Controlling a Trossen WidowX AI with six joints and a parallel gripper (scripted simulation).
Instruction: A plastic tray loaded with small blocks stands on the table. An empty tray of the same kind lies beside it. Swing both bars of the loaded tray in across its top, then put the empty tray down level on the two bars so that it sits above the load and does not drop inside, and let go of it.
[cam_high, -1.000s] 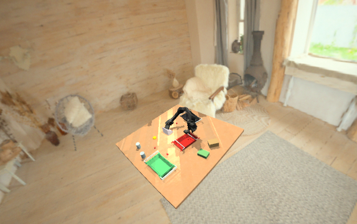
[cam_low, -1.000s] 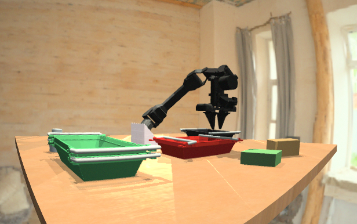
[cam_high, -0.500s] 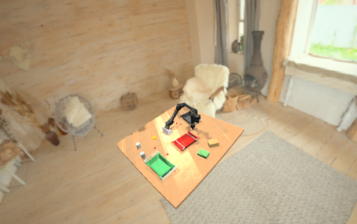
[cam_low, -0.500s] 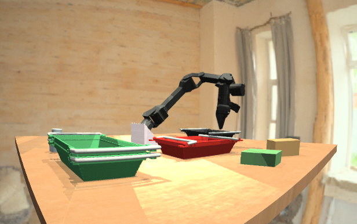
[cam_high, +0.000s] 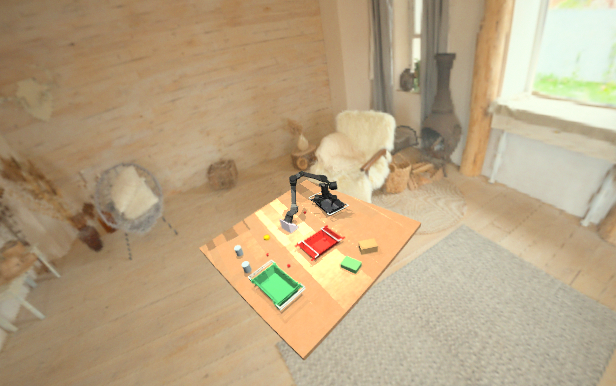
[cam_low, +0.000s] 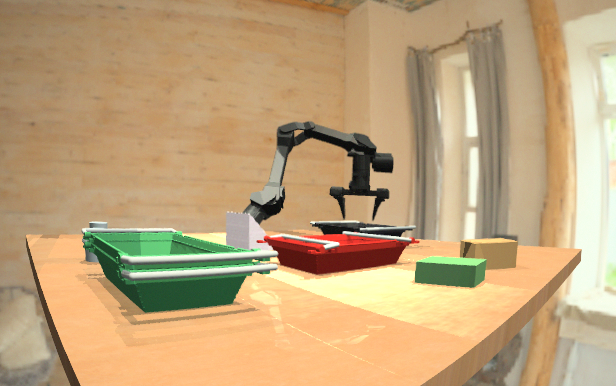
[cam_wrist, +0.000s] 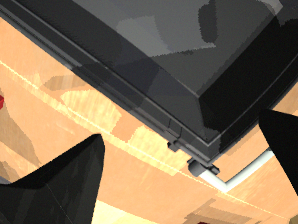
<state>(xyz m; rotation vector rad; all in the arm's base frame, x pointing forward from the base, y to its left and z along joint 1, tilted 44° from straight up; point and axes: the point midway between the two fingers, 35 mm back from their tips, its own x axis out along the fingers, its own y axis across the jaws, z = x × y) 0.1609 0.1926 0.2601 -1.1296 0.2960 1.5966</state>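
The black tray is 60 mm behind my gripper tip, 90 mm to the left of it and 40 mm below it. Round my gripper tip: tan block: 510 mm ahead, 170 mm to the right, 50 mm below; then green block: 500 mm ahead, 360 mm to the right, 60 mm below.
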